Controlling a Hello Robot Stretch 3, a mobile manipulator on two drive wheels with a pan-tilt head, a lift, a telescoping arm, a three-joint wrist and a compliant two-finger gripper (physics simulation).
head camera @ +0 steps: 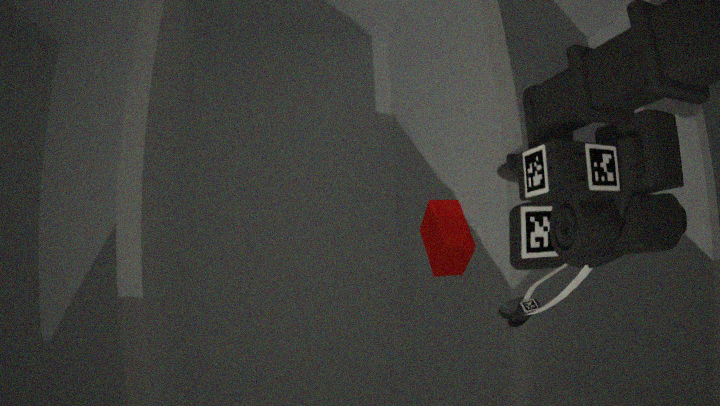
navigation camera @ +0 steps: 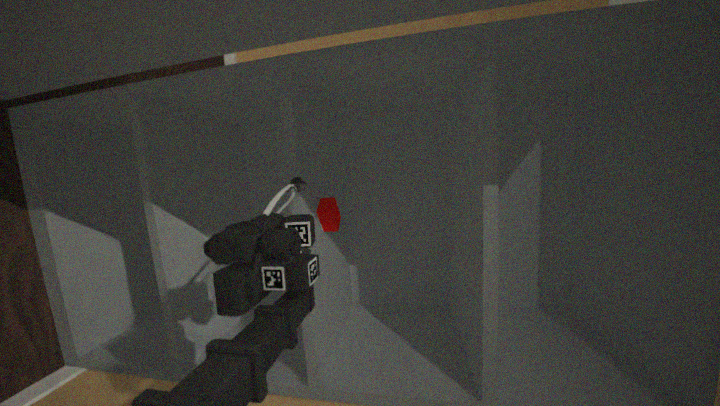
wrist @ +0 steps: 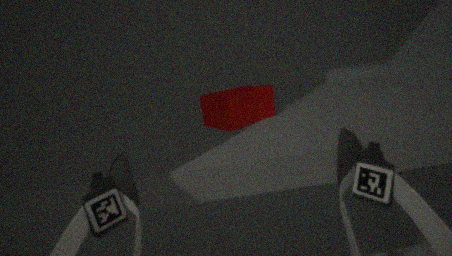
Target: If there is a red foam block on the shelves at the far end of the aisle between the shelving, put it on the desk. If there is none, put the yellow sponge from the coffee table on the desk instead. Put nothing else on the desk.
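Frame: origin at the robot's base, x ahead, y left, z up, level; metres.
Seen in the pictures: gripper, between the fingertips: (head camera: 508,241) (wrist: 234,160).
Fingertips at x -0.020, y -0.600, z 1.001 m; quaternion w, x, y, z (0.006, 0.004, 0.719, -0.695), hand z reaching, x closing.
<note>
A point is followed by its place in that frame.
A red block (head camera: 447,238) {z 1.029, x -0.032, y -0.727 m} (navigation camera: 328,214) {z 1.025, x -0.029, y -0.724 m} (wrist: 237,107) {z 1.019, x -0.032, y -0.726 m} shows in all three views on dim grey shelving, near the edge of a lighter lit patch. My gripper (head camera: 511,241) {z 1.001, x -0.020, y -0.600 m} (navigation camera: 301,216) {z 1.001, x -0.020, y -0.600 m} (wrist: 234,160) {z 1.001, x -0.020, y -0.600 m} is open, with its two fingertips wide apart in the wrist view. Nothing is between them. In the wrist view the block appears above the gap between the fingertips, apart from both. In the head view the block is left of the gripper; in the navigation view it is just right of it. The coffee table, the yellow sponge and the desk do not show.
An upright grey divider (head camera: 130,201) {z 1.430, x -0.070, y -0.618 m} (navigation camera: 490,282) {z 1.432, x -0.187, y -0.624 m} stands on the far side of the block from the gripper. A tan strip (navigation camera: 403,31) {z 1.284, x 1.005, y -1.693 m} crosses the top of the navigation view. A dark brown surface (navigation camera: 25,302) {z 0.001, x -0.270, y -0.572 m} is at its left edge.
</note>
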